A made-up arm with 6 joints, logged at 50 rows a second.
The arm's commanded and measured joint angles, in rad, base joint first. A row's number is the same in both.
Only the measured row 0 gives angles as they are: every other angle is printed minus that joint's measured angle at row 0.
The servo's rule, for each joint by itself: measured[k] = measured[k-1] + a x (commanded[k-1-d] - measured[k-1]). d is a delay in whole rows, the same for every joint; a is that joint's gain. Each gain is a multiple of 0.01, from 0.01 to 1. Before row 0 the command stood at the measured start. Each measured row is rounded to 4 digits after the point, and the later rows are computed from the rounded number. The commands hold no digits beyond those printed.
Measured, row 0:
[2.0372, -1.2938, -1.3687, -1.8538, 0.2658, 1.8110]
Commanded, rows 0 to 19:
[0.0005, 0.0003, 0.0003, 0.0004, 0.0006, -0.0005]
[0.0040, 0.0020, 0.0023, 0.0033, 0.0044, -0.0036]
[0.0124, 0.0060, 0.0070, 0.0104, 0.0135, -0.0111]
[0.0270, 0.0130, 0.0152, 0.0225, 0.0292, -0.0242]
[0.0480, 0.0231, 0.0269, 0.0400, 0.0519, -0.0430]
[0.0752, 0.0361, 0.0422, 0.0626, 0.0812, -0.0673]
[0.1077, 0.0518, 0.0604, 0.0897, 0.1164, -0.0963]
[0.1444, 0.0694, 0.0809, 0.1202, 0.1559, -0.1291]
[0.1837, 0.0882, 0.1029, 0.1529, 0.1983, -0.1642]
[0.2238, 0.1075, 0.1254, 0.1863, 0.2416, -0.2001]
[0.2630, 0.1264, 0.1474, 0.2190, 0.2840, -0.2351]
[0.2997, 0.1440, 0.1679, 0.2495, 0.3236, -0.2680]
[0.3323, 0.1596, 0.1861, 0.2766, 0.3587, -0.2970]
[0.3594, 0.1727, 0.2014, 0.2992, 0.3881, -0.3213]
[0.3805, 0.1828, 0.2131, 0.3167, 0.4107, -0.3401]
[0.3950, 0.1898, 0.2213, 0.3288, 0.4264, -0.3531]
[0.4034, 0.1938, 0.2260, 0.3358, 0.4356, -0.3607]
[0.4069, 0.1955, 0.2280, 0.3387, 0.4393, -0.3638]
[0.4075, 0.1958, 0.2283, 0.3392, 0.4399, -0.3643]
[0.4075, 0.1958, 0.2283, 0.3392, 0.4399, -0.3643]
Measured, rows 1 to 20:
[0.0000, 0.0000, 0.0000, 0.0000, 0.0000, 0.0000]
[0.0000, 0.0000, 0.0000, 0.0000, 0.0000, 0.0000]
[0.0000, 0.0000, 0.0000, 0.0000, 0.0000, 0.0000]
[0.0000, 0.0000, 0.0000, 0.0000, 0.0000, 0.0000]
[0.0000, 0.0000, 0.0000, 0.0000, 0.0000, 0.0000]
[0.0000, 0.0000, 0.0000, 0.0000, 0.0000, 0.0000]
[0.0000, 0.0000, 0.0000, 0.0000, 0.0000, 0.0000]
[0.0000, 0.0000, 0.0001, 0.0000, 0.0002, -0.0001]
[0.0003, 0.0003, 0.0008, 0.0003, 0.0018, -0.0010]
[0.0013, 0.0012, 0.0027, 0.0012, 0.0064, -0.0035]
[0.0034, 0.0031, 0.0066, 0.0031, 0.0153, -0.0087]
[0.0070, 0.0063, 0.0129, 0.0064, 0.0296, -0.0173]
[0.0125, 0.0111, 0.0220, 0.0115, 0.0497, -0.0298]
[0.0201, 0.0176, 0.0339, 0.0185, 0.0757, -0.0464]
[0.0300, 0.0259, 0.0485, 0.0277, 0.1070, -0.0671]
[0.0423, 0.0359, 0.0654, 0.0390, 0.1426, -0.0914]
[0.0568, 0.0474, 0.0840, 0.0523, 0.1812, -0.1186]
[0.0733, 0.0600, 0.1037, 0.0673, 0.2213, -0.1477]
[0.0914, 0.0734, 0.1236, 0.0837, 0.2612, -0.1778]
[0.1107, 0.0872, 0.1430, 0.1011, 0.2992, -0.2076]
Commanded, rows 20 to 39:
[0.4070, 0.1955, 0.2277, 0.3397, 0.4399, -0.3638]
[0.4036, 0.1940, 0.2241, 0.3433, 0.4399, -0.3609]
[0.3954, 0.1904, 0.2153, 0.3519, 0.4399, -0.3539]
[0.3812, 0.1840, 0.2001, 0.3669, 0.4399, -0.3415]
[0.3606, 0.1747, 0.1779, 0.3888, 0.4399, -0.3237]
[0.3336, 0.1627, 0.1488, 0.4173, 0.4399, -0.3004]
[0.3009, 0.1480, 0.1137, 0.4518, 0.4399, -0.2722]
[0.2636, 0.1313, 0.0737, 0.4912, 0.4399, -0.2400]
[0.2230, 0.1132, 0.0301, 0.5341, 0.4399, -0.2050]
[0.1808, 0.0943, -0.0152, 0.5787, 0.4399, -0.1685]
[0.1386, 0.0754, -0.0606, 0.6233, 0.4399, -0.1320]
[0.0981, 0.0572, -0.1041, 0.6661, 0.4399, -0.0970]
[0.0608, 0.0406, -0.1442, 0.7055, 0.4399, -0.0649]
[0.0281, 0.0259, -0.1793, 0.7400, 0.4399, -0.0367]
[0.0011, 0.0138, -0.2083, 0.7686, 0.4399, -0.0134]
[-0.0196, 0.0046, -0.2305, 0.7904, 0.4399, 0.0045]
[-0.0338, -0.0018, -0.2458, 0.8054, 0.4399, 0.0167]
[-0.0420, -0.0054, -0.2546, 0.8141, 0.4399, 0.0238]
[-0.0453, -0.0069, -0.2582, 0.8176, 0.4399, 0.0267]
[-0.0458, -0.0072, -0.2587, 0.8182, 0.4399, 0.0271]
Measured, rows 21 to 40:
[0.1306, 0.1009, 0.1611, 0.1189, 0.3339, -0.2360]
[0.1506, 0.1140, 0.1772, 0.1367, 0.3639, -0.2620]
[0.1702, 0.1261, 0.1909, 0.1540, 0.3883, -0.2848]
[0.1889, 0.1369, 0.2018, 0.1704, 0.4067, -0.3038]
[0.2063, 0.1463, 0.2099, 0.1855, 0.4194, -0.3188]
[0.2224, 0.1542, 0.2156, 0.1993, 0.4274, -0.3302]
[0.2372, 0.1609, 0.2195, 0.2119, 0.4323, -0.3387]
[0.2508, 0.1664, 0.2220, 0.2234, 0.4353, -0.3450]
[0.2630, 0.1708, 0.2227, 0.2342, 0.4371, -0.3490]
[0.2736, 0.1739, 0.2204, 0.2448, 0.4382, -0.3502]
[0.2822, 0.1755, 0.2141, 0.2558, 0.4389, -0.3480]
[0.2885, 0.1754, 0.2029, 0.2678, 0.4393, -0.3419]
[0.2921, 0.1734, 0.1861, 0.2813, 0.4395, -0.3315]
[0.2928, 0.1693, 0.1637, 0.2966, 0.4397, -0.3167]
[0.2905, 0.1632, 0.1358, 0.3141, 0.4398, -0.2975]
[0.2851, 0.1552, 0.1030, 0.3339, 0.4398, -0.2744]
[0.2768, 0.1455, 0.0664, 0.3559, 0.4398, -0.2479]
[0.2657, 0.1343, 0.0270, 0.3800, 0.4398, -0.2189]
[0.2523, 0.1220, -0.0136, 0.4057, 0.4398, -0.1884]
[0.2370, 0.1090, -0.0541, 0.4327, 0.4398, -0.1575]

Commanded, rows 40 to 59:
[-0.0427, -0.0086, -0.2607, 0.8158, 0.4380, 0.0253]
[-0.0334, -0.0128, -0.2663, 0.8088, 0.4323, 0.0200]
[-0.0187, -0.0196, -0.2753, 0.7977, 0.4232, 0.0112]
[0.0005, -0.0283, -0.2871, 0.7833, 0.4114, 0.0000]
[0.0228, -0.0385, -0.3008, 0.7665, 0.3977, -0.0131]
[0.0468, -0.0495, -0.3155, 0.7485, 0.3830, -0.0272]
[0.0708, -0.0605, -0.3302, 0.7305, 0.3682, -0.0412]
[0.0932, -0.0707, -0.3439, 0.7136, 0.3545, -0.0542]
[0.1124, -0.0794, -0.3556, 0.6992, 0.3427, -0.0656]
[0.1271, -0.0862, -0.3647, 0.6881, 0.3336, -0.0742]
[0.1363, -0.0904, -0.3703, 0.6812, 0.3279, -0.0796]
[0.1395, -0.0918, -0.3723, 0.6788, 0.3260, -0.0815]
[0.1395, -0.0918, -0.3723, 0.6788, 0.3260, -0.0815]
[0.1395, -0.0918, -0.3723, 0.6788, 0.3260, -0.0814]
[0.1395, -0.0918, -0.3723, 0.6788, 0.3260, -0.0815]
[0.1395, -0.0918, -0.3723, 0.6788, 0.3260, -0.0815]
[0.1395, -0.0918, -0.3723, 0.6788, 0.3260, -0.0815]
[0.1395, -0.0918, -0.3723, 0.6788, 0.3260, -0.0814]
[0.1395, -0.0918, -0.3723, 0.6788, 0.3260, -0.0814]
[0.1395, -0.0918, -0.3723, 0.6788, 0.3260, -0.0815]
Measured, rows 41 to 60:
[0.2203, 0.0957, -0.0929, 0.4604, 0.4398, -0.1273]
[0.2028, 0.0826, -0.1287, 0.4881, 0.4398, -0.0988]
[0.1850, 0.0701, -0.1603, 0.5153, 0.4398, -0.0730]
[0.1675, 0.0586, -0.1868, 0.5414, 0.4398, -0.0506]
[0.1507, 0.0484, -0.2078, 0.5659, 0.4398, -0.0320]
[0.1350, 0.0396, -0.2234, 0.5886, 0.4398, -0.0173]
[0.1205, 0.0321, -0.2343, 0.6093, 0.4398, -0.0062]
[0.1074, 0.0256, -0.2425, 0.6279, 0.4391, 0.0017]
[0.0961, 0.0195, -0.2499, 0.6442, 0.4364, 0.0063]
[0.0869, 0.0132, -0.2578, 0.6580, 0.4313, 0.0075]
[0.0800, 0.0066, -0.2669, 0.6693, 0.4235, 0.0056]
[0.0754, -0.0006, -0.2774, 0.6780, 0.4134, 0.0009]
[0.0731, -0.0084, -0.2892, 0.6843, 0.4015, -0.0061]
[0.0729, -0.0167, -0.3019, 0.6885, 0.3885, -0.0149]
[0.0745, -0.0253, -0.3149, 0.6908, 0.3752, -0.0247]
[0.0775, -0.0340, -0.3275, 0.6916, 0.3625, -0.0349]
[0.0815, -0.0424, -0.3390, 0.6913, 0.3512, -0.0447]
[0.0859, -0.0501, -0.3487, 0.6904, 0.3421, -0.0534]
[0.0902, -0.0568, -0.3560, 0.6894, 0.3358, -0.0604]
[0.0941, -0.0624, -0.3611, 0.6884, 0.3320, -0.0657]

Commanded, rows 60 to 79:
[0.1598, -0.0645, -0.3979, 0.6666, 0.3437, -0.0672]
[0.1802, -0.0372, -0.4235, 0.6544, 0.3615, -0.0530]
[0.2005, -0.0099, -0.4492, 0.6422, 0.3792, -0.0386]
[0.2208, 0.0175, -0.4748, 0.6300, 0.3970, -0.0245]
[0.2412, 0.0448, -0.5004, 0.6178, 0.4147, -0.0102]
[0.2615, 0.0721, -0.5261, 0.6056, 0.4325, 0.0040]
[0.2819, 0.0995, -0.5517, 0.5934, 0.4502, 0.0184]
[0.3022, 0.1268, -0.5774, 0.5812, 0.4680, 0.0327]
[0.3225, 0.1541, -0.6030, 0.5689, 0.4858, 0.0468]
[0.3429, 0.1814, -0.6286, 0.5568, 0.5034, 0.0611]
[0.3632, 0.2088, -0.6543, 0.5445, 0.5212, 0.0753]
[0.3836, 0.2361, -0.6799, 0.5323, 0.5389, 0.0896]
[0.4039, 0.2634, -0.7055, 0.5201, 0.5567, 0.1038]
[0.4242, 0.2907, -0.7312, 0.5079, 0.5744, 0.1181]
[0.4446, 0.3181, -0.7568, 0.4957, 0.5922, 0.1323]
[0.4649, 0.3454, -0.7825, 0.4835, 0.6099, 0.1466]
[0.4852, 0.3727, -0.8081, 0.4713, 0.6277, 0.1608]
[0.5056, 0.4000, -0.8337, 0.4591, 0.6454, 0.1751]
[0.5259, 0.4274, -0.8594, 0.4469, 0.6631, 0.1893]
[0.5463, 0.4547, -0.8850, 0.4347, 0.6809, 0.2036]
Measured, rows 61 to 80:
[0.0977, -0.0671, -0.3646, 0.6875, 0.3297, -0.0696]
[0.1010, -0.0711, -0.3670, 0.6867, 0.3283, -0.0726]
[0.1041, -0.0744, -0.3686, 0.6860, 0.3274, -0.0748]
[0.1069, -0.0772, -0.3697, 0.6854, 0.3269, -0.0765]
[0.1095, -0.0795, -0.3705, 0.6848, 0.3265, -0.0777]
[0.1119, -0.0815, -0.3711, 0.6843, 0.3263, -0.0786]
[0.1141, -0.0831, -0.3715, 0.6838, 0.3262, -0.0793]
[0.1178, -0.0801, -0.3797, 0.6823, 0.3330, -0.0763]
[0.1228, -0.0732, -0.3933, 0.6798, 0.3441, -0.0705]
[0.1290, -0.0631, -0.4106, 0.6764, 0.3578, -0.0625]
[0.1363, -0.0502, -0.4305, 0.6722, 0.3731, -0.0530]
[0.1447, -0.0350, -0.4522, 0.6673, 0.3893, -0.0423]
[0.1540, -0.0179, -0.4751, 0.6617, 0.4061, -0.0307]
[0.1642, 0.0009, -0.4988, 0.6556, 0.4233, -0.0184]
[0.1752, 0.0210, -0.5232, 0.6489, 0.4407, -0.0056]
[0.1870, 0.0423, -0.5479, 0.6417, 0.4583, 0.0075]
[0.1995, 0.0646, -0.5729, 0.6341, 0.4759, 0.0209]
[0.2126, 0.0877, -0.5981, 0.6260, 0.4936, 0.0345]
[0.2263, 0.1114, -0.6235, 0.6176, 0.5113, 0.0483]
[0.2405, 0.1357, -0.6489, 0.6088, 0.5290, 0.0622]

